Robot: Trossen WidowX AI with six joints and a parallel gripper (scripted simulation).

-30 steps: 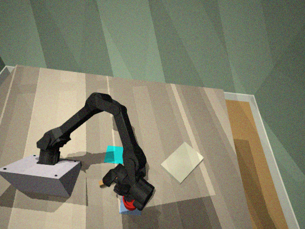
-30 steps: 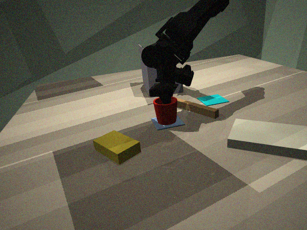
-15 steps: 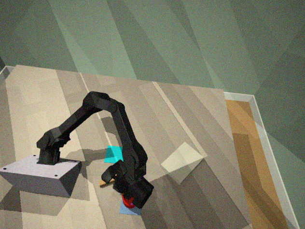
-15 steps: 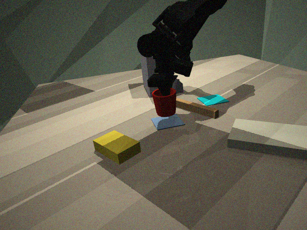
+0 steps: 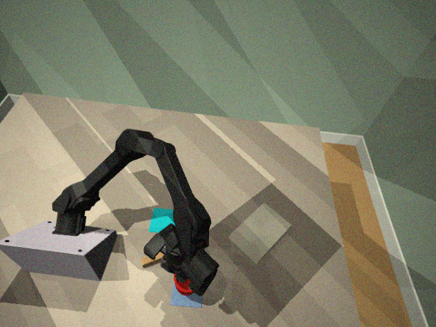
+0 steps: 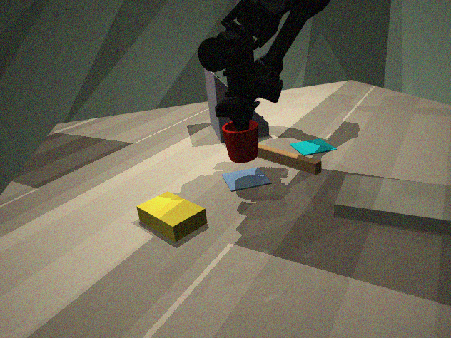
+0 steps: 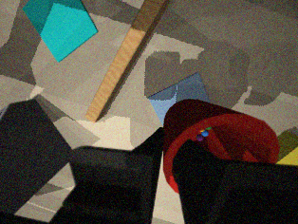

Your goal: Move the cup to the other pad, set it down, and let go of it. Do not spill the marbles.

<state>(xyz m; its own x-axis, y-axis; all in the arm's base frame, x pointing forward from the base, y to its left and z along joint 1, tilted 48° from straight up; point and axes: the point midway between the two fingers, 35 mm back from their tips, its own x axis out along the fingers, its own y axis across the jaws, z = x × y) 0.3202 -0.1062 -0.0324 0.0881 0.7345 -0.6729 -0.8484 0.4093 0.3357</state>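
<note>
Now: the cyan pad 200 mm to the left of my gripper tip, 90 mm below it and 80 mm behind it. Also, from my gripper tip: wooden bar 90 mm to the left, 80 mm below, 20 mm behind; red cup 30 mm ahead, 20 mm to the right; blue pad 90 mm below, 30 mm ahead, 20 mm to the right.
</note>
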